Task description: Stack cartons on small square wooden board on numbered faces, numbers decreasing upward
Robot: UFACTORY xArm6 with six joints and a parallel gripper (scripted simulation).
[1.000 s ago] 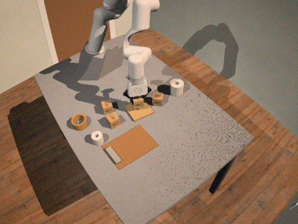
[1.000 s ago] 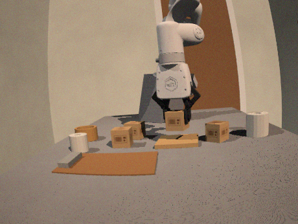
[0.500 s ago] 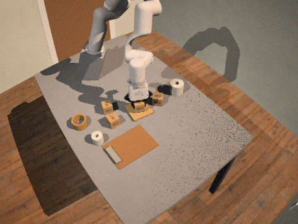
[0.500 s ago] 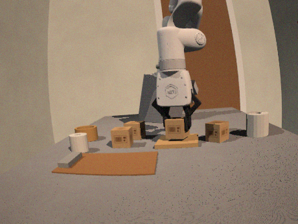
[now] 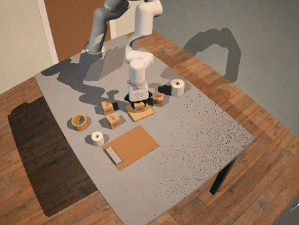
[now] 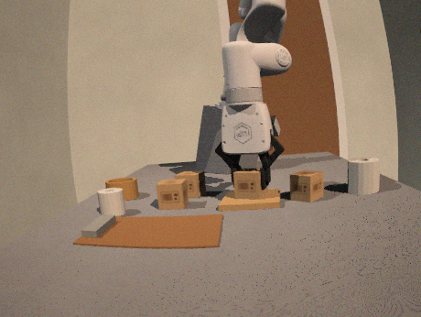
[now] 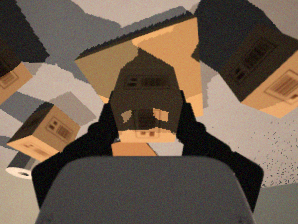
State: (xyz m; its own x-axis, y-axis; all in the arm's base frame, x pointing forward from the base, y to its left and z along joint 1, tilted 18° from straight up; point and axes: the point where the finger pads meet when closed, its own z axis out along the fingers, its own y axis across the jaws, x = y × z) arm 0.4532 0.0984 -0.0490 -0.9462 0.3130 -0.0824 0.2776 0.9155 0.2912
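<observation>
The small square wooden board is 4 cm below my hand. Round my hand: large white roll 26 cm to the left, 2 cm below, 2 cm behind; small white roll 28 cm to the right, 9 cm ahead, 3 cm below; brown tape ring 33 cm to the right, 6 cm behind, 3 cm below.
</observation>
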